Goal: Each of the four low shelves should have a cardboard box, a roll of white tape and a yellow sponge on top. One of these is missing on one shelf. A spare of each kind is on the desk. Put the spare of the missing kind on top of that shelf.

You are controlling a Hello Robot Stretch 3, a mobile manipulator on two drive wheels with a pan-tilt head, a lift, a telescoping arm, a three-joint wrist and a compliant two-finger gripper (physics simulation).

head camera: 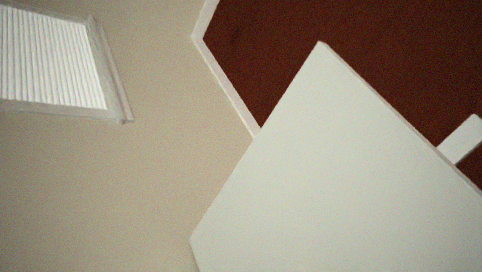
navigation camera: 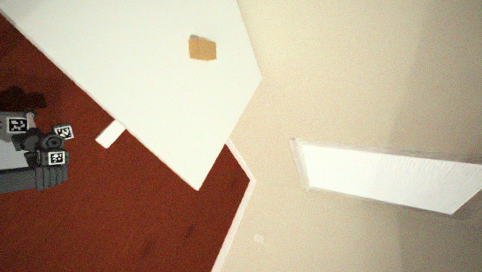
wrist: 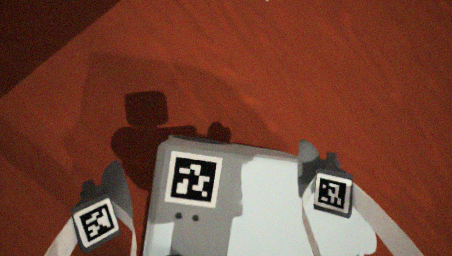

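Pixels of known places: gripper, fingertip midpoint: (wrist: 213,169); robot's base, origin of the base link: (wrist: 187,228).
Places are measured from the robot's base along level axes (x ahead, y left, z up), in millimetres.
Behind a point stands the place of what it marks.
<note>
A small tan cardboard box (navigation camera: 202,49) @[x 303, y -490, z 770 mm] stands on a white desk top (head camera: 320,165) @[x 44, y -527, z 720 mm] (navigation camera: 145,95) @[x 120, y -321, z 720 mm], near the wall side in the navigation view. The part of the desk top in the head view bears no object. My gripper (wrist: 213,169) @[x -17, y -165, z 265 mm] is open and empty in the wrist view, with its fingers wide apart above my own base and the floor. In the navigation view my wrist is at the left, over the floor and apart from the desk. The tape, the sponge and the low shelves do not show.
A white desk leg (head camera: 462,137) (navigation camera: 110,133) sticks out below the desk edge. Red-brown wood floor (head camera: 270,45) @[x -549, y -1550, z 0 mm] (navigation camera: 120,210) @[x -552, y -592, z 0 mm] (wrist: 320,90) @[x -213, y -295, z 0 mm] lies beside the desk. A beige wall (head camera: 125,185) @[x 197, y -1298, z 861 mm] (navigation camera: 320,90) @[x 283, y -1199, z 1041 mm] with a window (head camera: 50,60) @[x -298, y -1853, z 1053 mm] (navigation camera: 380,172) @[x -253, y -1802, z 1441 mm] stands behind.
</note>
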